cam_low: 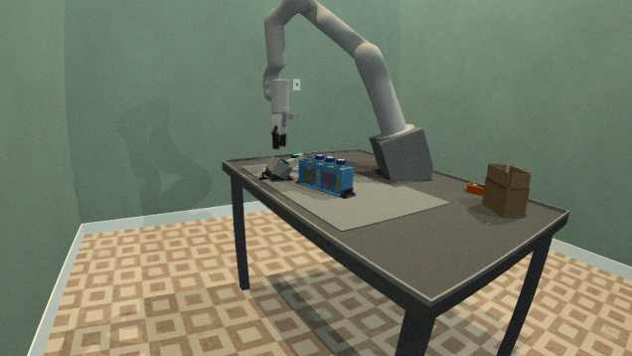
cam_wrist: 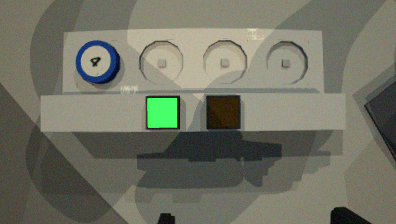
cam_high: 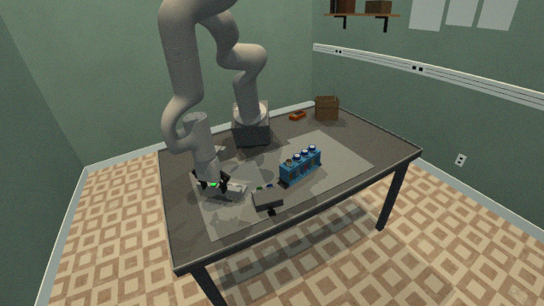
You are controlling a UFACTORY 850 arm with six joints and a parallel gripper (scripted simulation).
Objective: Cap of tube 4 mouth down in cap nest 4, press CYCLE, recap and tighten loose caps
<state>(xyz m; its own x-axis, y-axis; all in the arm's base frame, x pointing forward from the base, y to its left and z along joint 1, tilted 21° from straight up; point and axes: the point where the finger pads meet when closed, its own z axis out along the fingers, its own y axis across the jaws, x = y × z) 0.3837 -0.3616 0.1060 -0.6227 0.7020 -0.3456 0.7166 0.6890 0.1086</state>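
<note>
Right now the blue cap marked 4 is 150 mm behind my hand, 90 mm below it and 10 mm to the left of it. The rest, counted from my hand: blue key: 210 mm to the left, 90 mm ahead, 40 mm below; green key: 160 mm to the left, 70 mm ahead, 40 mm below; grey key housing: 180 mm to the left, 100 mm ahead, 50 mm below.
</note>
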